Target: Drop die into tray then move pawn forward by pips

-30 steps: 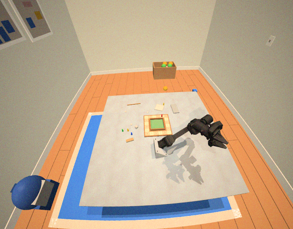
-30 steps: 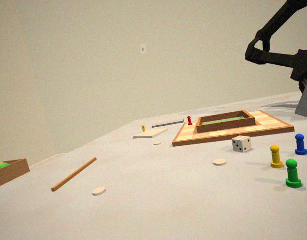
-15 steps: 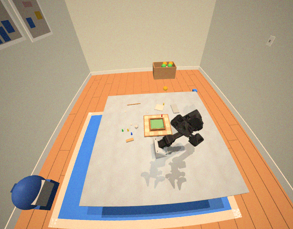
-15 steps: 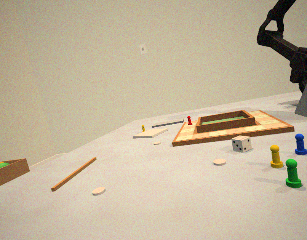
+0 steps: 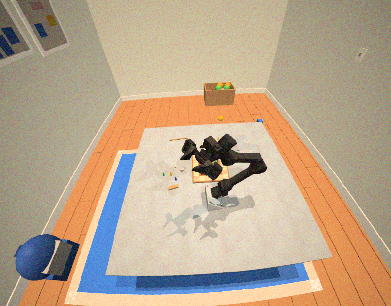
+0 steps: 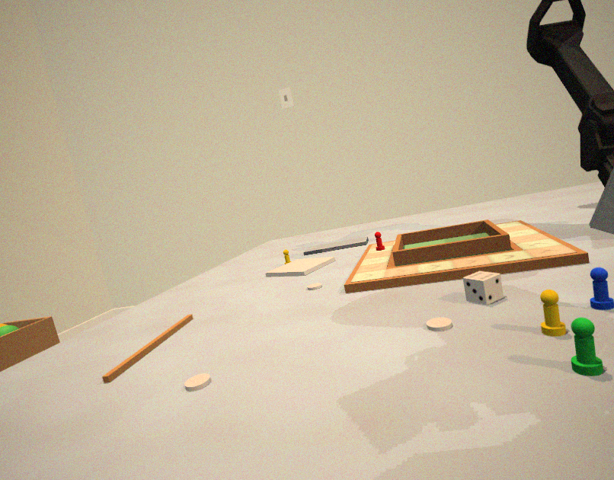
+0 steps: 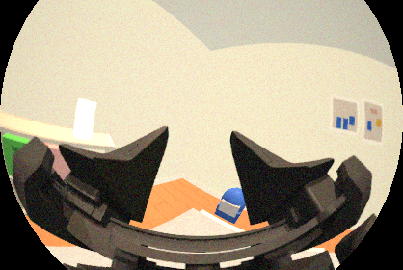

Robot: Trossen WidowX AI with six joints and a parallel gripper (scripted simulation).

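My gripper tip is 570 mm above the white die, 410 mm short of it and 50 mm to the right of it. Also, from my gripper tip: red pawn (550 mm below, 530 mm ahead, 250 mm to the right); then blue pawn (570 mm below, 330 mm ahead, 110 mm to the left); then green pawn (570 mm below, 390 mm ahead, 200 mm to the left).
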